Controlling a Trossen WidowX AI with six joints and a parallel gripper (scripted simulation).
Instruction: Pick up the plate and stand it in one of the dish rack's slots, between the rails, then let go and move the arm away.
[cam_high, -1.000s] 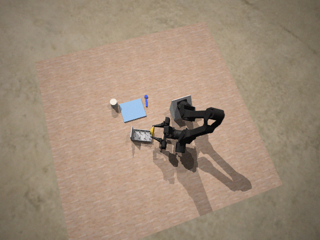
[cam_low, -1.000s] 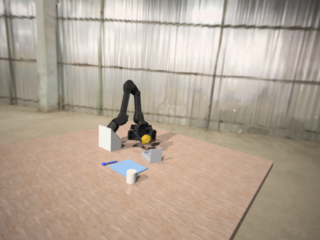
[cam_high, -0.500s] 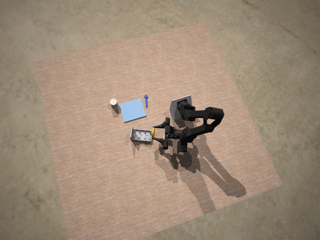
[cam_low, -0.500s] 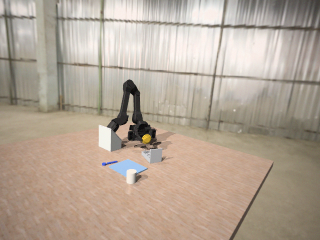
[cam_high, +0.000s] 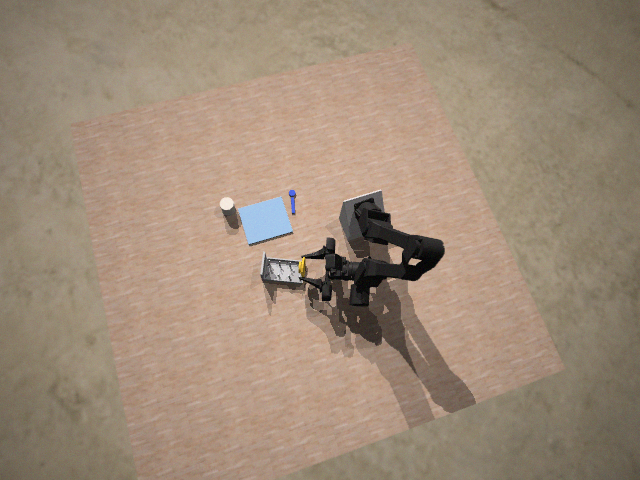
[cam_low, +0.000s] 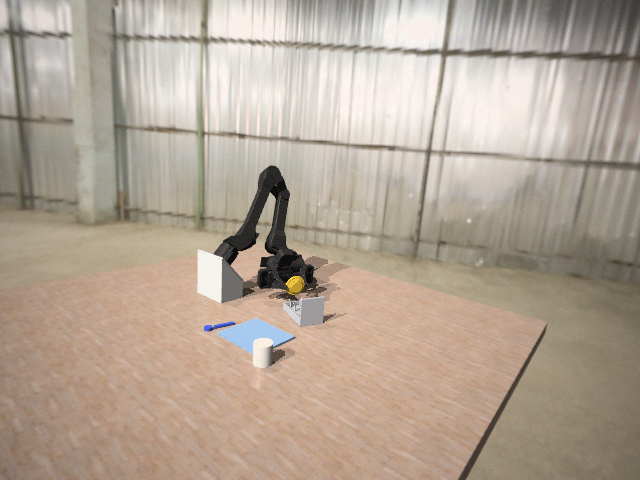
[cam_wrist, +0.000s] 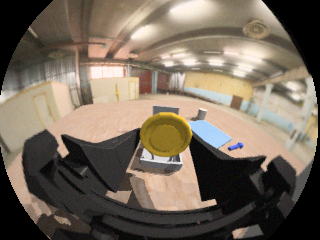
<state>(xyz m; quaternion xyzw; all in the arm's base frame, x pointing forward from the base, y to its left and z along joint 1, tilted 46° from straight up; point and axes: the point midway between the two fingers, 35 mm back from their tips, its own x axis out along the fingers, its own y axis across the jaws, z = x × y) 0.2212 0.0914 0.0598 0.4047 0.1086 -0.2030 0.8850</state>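
Right now the grey dish rack is 50 mm below my gripper tip, 50 mm ahead of it and 20 mm to the right of it. The rest, counted from my gripper tip: yellow plate (10 mm behind); blue spoon (250 mm to the right, 70 mm below, 70 mm behind); light blue mat (210 mm to the right, 70 mm below, 40 mm ahead).
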